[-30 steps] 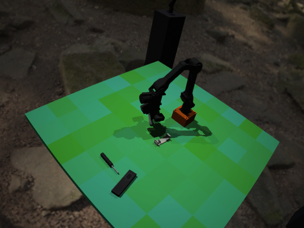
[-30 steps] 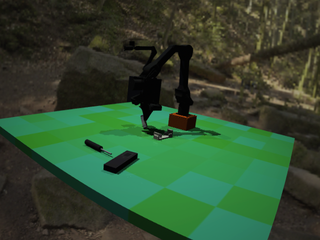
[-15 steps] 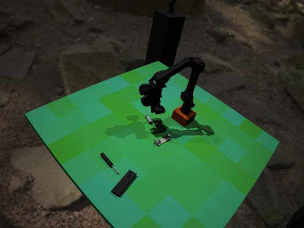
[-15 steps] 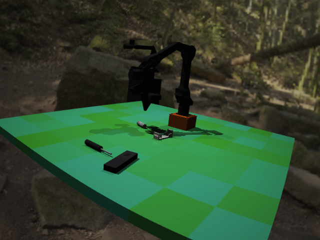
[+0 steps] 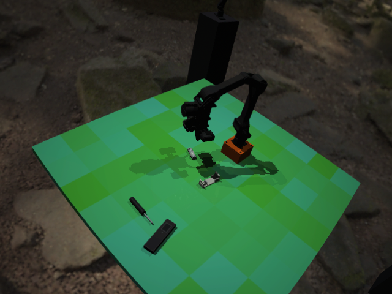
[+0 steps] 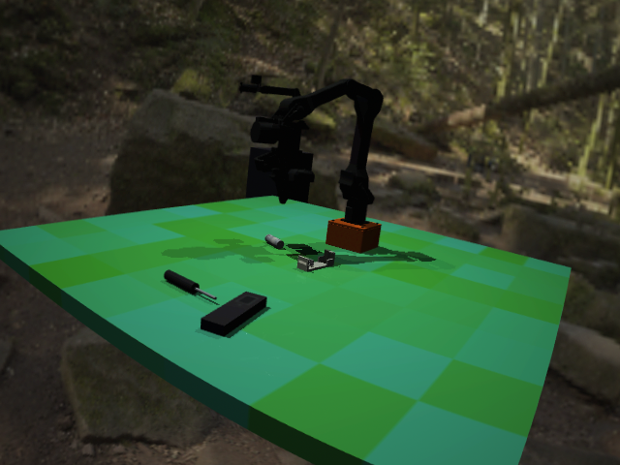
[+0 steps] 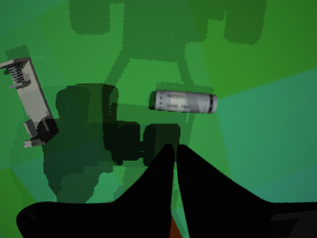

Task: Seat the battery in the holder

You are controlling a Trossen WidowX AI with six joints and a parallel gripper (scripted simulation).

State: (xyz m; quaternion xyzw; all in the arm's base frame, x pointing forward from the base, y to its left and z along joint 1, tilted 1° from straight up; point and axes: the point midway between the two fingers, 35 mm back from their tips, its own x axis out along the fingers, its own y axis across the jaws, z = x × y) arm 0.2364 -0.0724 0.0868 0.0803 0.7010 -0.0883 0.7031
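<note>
Right now my gripper tip is 110 mm above the battery, 20 mm to the left of it and 10 mm past it. From my gripper tip the other things lie so: black screwdriver (390 mm ahead, 160 mm to the left, 110 mm below); then black remote-like box (400 mm ahead, 300 mm to the left, 110 mm below).
</note>
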